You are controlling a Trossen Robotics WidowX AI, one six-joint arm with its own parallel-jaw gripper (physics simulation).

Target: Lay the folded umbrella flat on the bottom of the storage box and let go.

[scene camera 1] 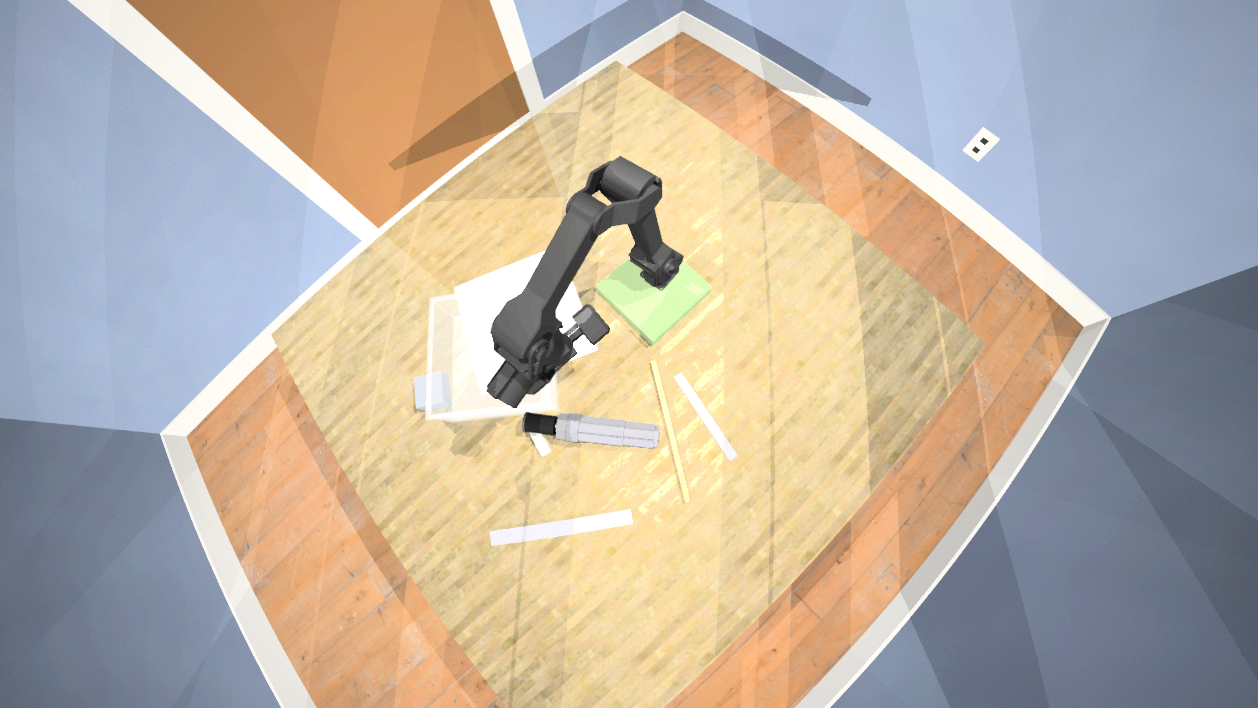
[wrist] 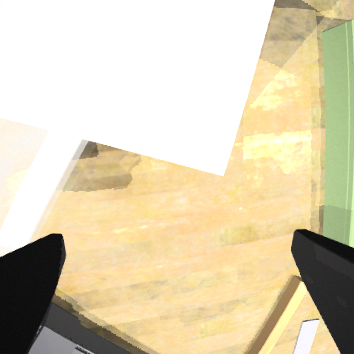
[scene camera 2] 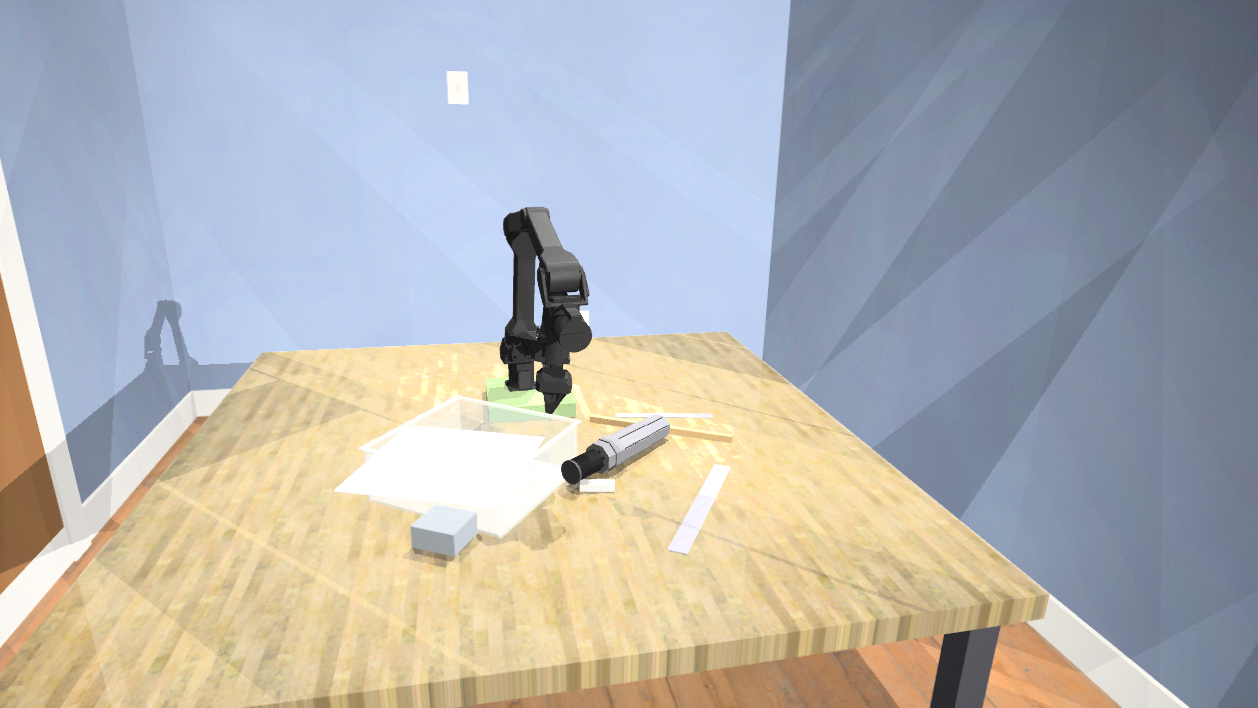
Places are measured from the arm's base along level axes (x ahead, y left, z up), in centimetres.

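Pixels of known places: gripper, between the fingertips: (scene camera 1: 572,354) (wrist: 179,243) (scene camera 2: 548,402); arm's base, origin of its link: (scene camera 1: 659,273) (scene camera 2: 521,385).
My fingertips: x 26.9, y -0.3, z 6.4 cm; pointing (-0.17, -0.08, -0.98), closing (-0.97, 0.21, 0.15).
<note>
Ahead of a thing's pixels: the offset from my fingertips to its top centre.
The folded umbrella @[dx +8.8, dy +11.3, dz -3.9 cm] (scene camera 1: 609,430) (scene camera 2: 637,441), grey with a black handle, lies on the table beside the storage box, its handle end near a box corner. Part of it shows at the lower left of the wrist view (wrist: 55,342). The storage box @[dx +10.6, dy -15.1, dz +0.0 cm] (scene camera 1: 492,414) (scene camera 2: 517,411) has translucent walls and a pale rim. A bright white panel (scene camera 1: 492,325) (scene camera 2: 448,471) (wrist: 125,75) overlaps it; how the two meet is unclear. My gripper (scene camera 1: 550,356) (scene camera 2: 552,406) (wrist: 179,243) is open and empty, above the table near the box's edge, apart from the umbrella. The arm partly hides the box.
The arm stands on a green base (scene camera 1: 651,315) (wrist: 337,125). A blue-grey block @[dx +26.3, dy -22.2, dz -6.1 cm] (scene camera 1: 431,391) (scene camera 2: 444,532) stands by the box. A wooden stick (scene camera 1: 669,431) (scene camera 2: 660,427), a thin white strip @[dx -8.6, dy +27.4, dz -9.5 cm] (scene camera 1: 704,415), a wider strip @[dx +28.4, dy +19.3, dz -9.4 cm] (scene camera 1: 563,527) (scene camera 2: 699,510) and a small white piece @[dx +17.8, dy +4.3, dz -8.5 cm] (scene camera 2: 598,485) lie around the umbrella.
</note>
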